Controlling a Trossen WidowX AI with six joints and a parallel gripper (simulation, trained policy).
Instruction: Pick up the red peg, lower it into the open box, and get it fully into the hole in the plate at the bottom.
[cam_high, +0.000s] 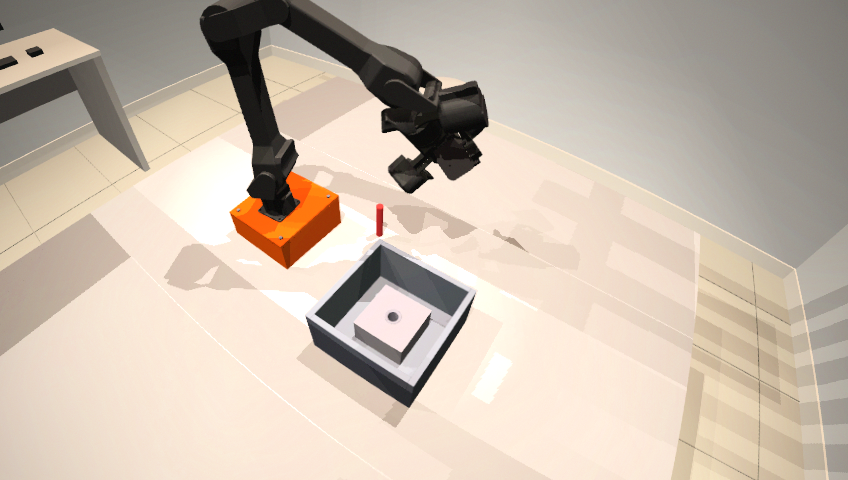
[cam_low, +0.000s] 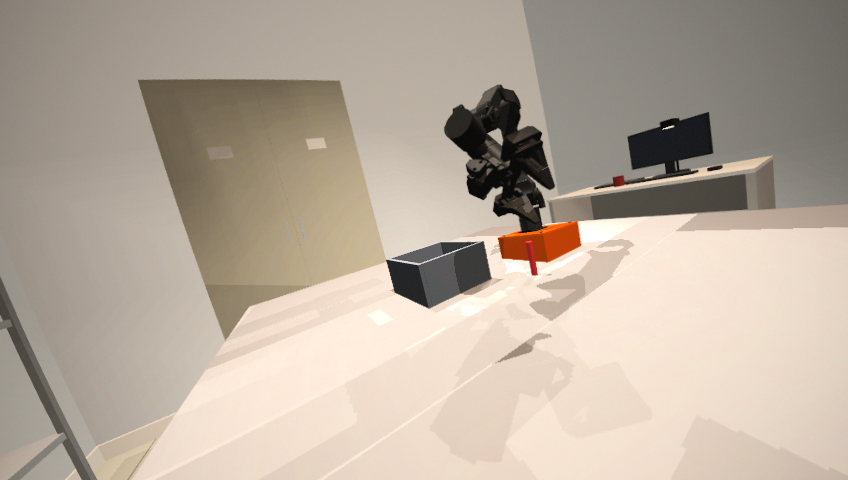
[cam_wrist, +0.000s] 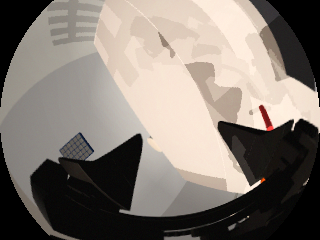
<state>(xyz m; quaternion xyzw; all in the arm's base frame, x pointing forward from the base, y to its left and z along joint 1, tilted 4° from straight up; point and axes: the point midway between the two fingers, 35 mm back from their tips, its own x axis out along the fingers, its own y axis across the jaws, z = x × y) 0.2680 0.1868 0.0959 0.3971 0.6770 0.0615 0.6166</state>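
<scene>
My gripper tip is now 90 mm past the red peg, 100 mm to the left of it and 120 mm above it. From my gripper tip the other things lie so: pale plate: 50 mm ahead, 290 mm to the right, 120 mm below; then dark grey box: 50 mm ahead, 290 mm to the right, 140 mm below.
</scene>
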